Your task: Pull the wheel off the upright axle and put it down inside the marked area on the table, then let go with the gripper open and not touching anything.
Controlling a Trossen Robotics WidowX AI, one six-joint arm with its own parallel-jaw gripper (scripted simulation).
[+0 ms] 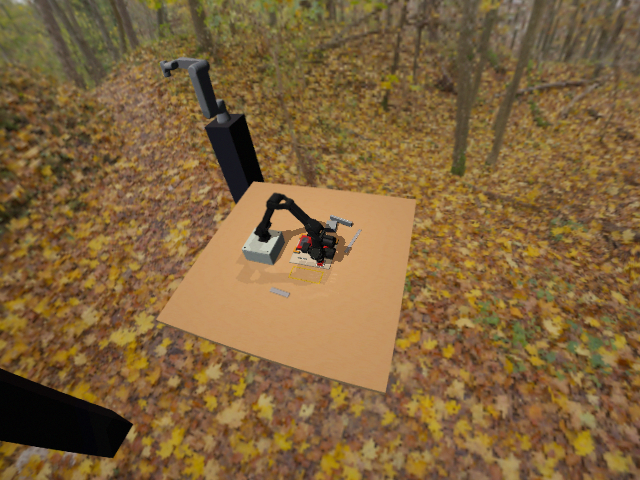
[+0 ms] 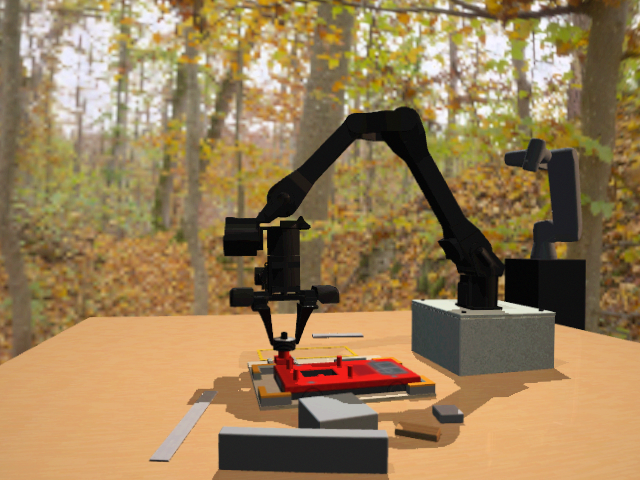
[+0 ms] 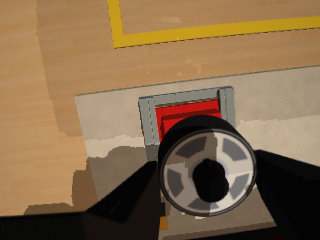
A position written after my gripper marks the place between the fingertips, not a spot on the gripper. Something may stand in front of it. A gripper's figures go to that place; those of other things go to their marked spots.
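My gripper point(image 3: 204, 165) is sitting 110 mm from the lens, and there's a wheel point(image 3: 186, 144) that's 100 mm from the lens.
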